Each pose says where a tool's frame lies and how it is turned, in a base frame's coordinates. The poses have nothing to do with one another.
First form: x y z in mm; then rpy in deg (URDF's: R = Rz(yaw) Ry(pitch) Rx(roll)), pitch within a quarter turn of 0, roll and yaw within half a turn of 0.
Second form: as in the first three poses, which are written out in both.
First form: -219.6 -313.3 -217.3 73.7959 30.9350 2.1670
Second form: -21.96 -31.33 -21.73 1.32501 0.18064 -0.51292
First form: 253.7 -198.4 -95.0 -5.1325 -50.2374 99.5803
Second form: 25.37 -19.84 -9.50 0.87950 0.03922 1.67753
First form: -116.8 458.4 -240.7 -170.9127 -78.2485 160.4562
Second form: -11.68 45.84 -24.07 -2.42674 -1.30124 -2.37564
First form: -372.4 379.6 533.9 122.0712 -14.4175 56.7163
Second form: -37.24 37.96 53.39 2.53803 0.89617 -0.55303
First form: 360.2 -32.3 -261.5 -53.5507 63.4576 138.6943
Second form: 36.02 -3.23 -26.15 0.76216 -1.19499 -2.72532
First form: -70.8 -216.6 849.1 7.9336 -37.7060 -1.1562
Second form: -7.08 -21.66 84.91 0.15915 -0.65407 0.08126
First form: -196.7 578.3 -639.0 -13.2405 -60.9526 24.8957
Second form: -19.67 57.83 -63.90 0.30824 -1.05181 0.47798
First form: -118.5 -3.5 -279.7 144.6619 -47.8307 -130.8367
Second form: -11.85 -0.35 -27.97 2.99794 -0.98444 2.48707
